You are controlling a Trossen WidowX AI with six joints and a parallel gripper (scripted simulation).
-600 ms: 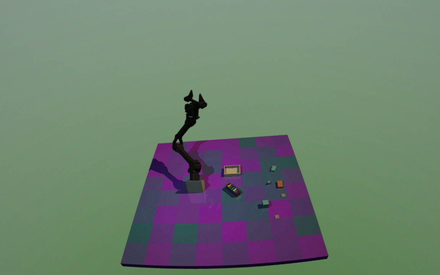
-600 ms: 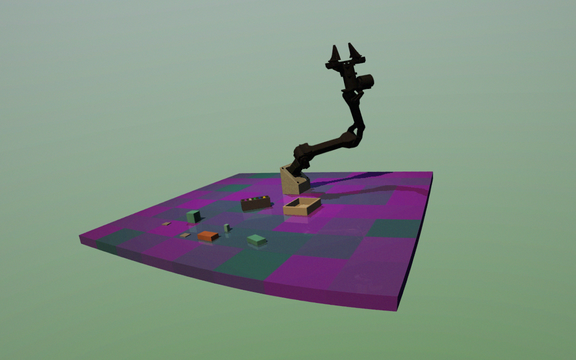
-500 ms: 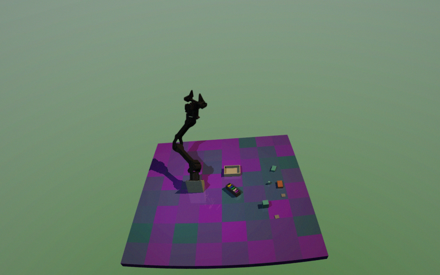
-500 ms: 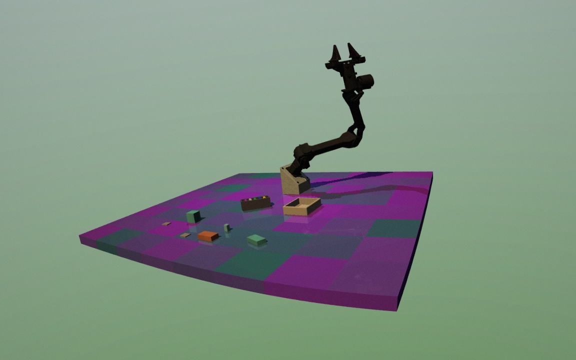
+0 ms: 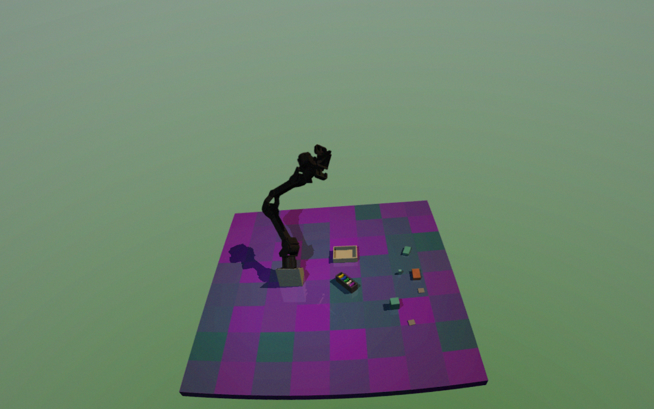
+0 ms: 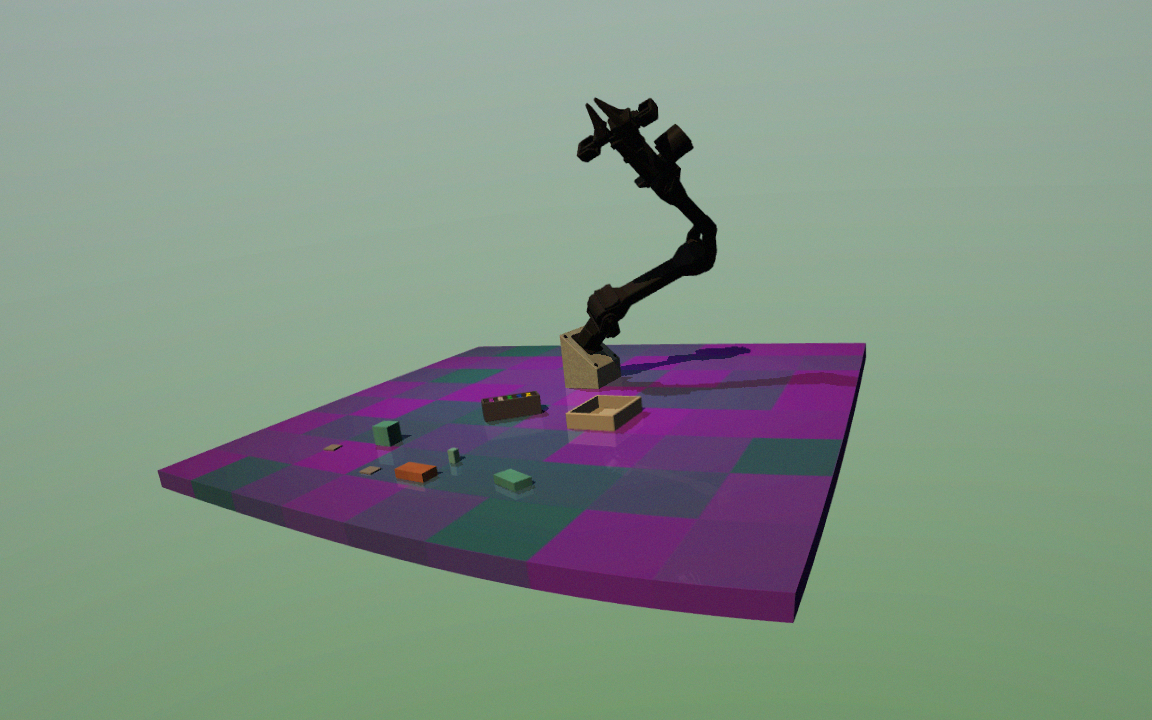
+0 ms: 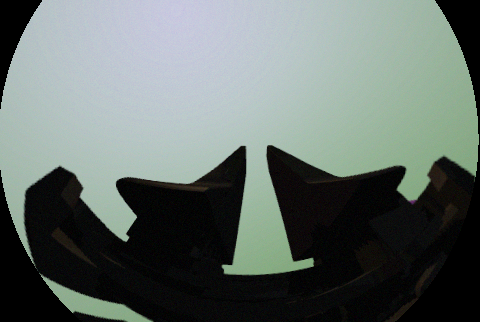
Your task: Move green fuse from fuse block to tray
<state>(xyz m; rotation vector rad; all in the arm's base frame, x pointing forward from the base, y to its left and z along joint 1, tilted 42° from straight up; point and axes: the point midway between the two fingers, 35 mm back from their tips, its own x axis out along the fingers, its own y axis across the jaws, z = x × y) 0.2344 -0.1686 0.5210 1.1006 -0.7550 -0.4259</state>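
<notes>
The green fuse is 5 cm ahead of my gripper tip, 24 cm to the right of it and 60 cm below it. The rest, counted from my gripper tip: tan tray 3 cm ahead, 2 cm to the right, 62 cm below; then blue fuse 4 cm ahead, 22 cm to the right, 60 cm below; then yellow fuse 2 cm ahead, 21 cm to the right, 60 cm below.
</notes>
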